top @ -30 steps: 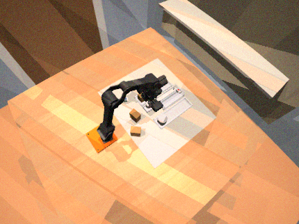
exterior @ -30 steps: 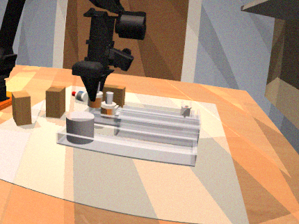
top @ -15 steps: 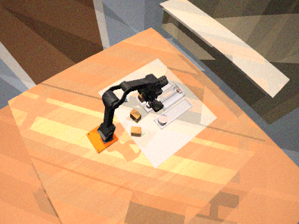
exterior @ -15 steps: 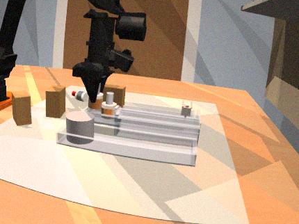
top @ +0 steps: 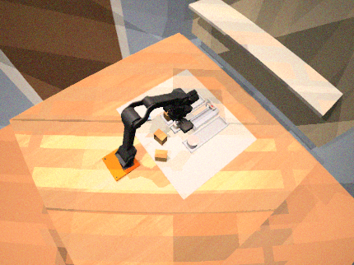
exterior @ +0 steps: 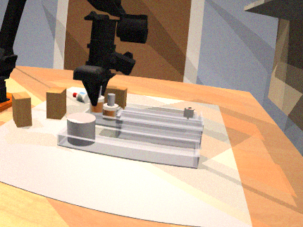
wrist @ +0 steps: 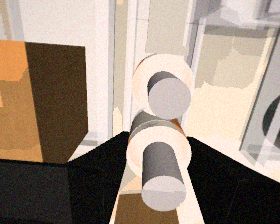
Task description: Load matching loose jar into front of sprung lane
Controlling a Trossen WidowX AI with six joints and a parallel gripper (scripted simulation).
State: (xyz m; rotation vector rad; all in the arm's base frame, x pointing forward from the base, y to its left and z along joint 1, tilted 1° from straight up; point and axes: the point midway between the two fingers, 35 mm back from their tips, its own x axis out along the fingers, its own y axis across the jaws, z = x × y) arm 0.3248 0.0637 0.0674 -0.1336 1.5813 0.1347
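Now: gripper tip 120 mm to the left of the wide grey cylinder, 30 mm short of it and 20 mm above it.
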